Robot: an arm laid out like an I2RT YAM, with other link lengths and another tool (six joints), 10 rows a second.
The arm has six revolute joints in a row. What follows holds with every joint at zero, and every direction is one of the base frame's.
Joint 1 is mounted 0.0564 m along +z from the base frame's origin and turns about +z.
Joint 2 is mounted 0.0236 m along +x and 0.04 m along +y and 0.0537 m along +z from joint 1 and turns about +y.
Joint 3 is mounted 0.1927 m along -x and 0.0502 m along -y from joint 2 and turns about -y.
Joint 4 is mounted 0.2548 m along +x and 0.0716 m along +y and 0.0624 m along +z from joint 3 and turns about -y.
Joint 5 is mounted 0.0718 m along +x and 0.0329 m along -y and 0.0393 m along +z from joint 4 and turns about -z.
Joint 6 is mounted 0.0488 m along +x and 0.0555 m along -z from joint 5 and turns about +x.
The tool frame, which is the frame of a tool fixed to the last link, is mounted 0.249 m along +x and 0.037 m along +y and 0.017 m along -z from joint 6; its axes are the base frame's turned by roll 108.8, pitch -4.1 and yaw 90 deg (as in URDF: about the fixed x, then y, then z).
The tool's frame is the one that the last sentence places.
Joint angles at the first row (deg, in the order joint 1, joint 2, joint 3, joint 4, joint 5, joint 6):
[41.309, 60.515, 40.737, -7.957, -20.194, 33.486]
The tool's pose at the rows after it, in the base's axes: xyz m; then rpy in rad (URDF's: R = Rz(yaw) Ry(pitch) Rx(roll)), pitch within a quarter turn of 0, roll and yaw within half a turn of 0:
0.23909 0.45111 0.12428 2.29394 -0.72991 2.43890
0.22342 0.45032 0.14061 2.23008 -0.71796 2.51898
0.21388 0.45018 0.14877 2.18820 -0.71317 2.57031
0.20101 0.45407 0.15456 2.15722 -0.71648 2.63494
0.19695 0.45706 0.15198 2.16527 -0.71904 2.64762
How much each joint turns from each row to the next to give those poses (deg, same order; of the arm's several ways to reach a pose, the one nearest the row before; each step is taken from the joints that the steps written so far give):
[-0.123, -8.326, -7.822, 9.075, -2.824, -0.783]
[0.161, -4.726, -2.073, -0.158, -1.869, -0.805]
[0.049, -2.633, -1.758, 0.872, -1.322, -0.174]
[0.070, -0.465, -0.770, 1.527, -2.538, 0.005]
[0.181, 1.274, 0.491, 0.311, -0.832, -0.195]

